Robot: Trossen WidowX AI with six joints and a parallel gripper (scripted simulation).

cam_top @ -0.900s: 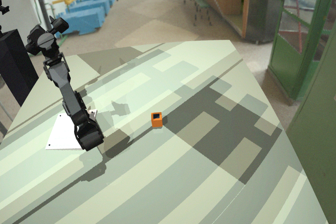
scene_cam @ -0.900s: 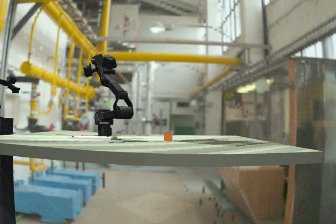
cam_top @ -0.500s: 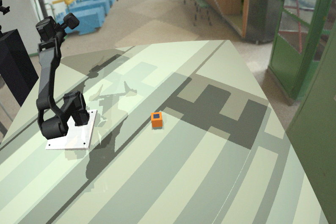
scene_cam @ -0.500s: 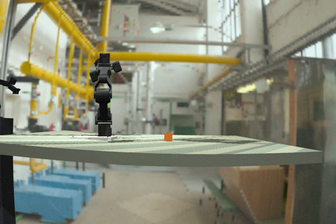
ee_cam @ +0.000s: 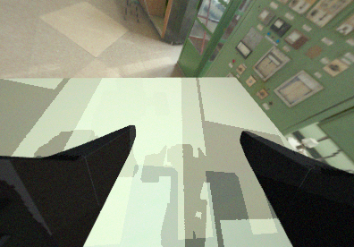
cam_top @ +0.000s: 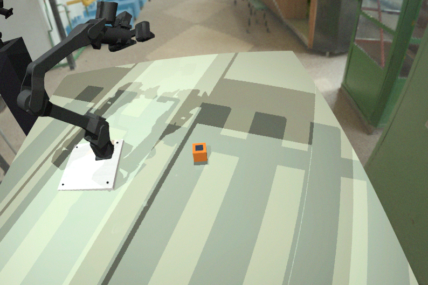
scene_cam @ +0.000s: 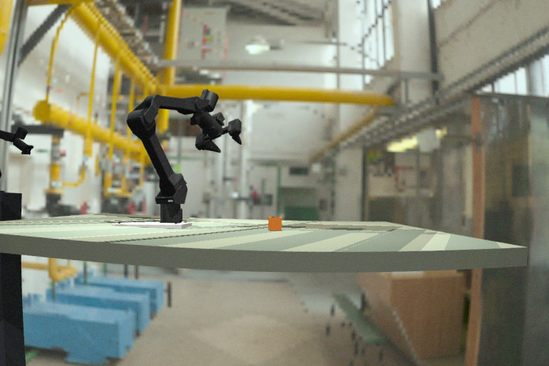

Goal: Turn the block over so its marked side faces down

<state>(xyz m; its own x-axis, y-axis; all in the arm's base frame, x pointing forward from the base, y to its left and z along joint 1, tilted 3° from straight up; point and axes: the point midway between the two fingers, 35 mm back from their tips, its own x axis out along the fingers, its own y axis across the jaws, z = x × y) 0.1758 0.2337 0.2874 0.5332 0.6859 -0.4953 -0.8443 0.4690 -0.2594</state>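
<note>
Now: the block 15 cm ahead of my gripper tip, 32 cm to the right of it and 25 cm below it.
</note>
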